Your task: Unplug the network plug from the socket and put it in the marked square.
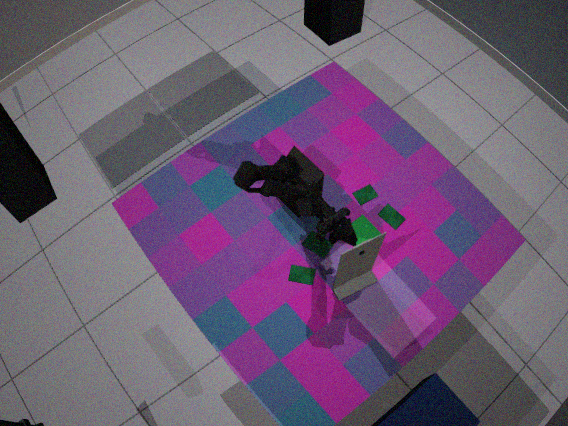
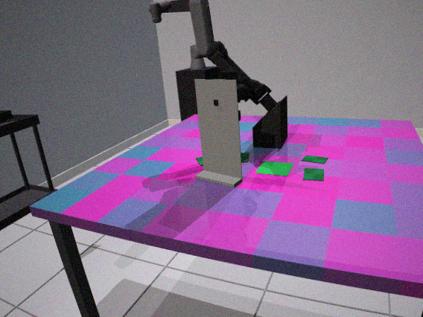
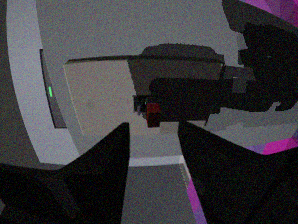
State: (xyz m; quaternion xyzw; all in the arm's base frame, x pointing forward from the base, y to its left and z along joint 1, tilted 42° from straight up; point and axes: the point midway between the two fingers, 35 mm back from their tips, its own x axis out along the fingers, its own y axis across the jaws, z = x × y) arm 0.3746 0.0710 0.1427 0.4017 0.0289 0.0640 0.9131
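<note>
The network plug lies 2 cm ahead of my gripper tip. The rest, counted from my gripper tip: green marked square 27 cm below, 15 cm to the left, 10 cm behind; then grey panel 11 cm below, 4 cm ahead, 1 cm to the right.
</note>
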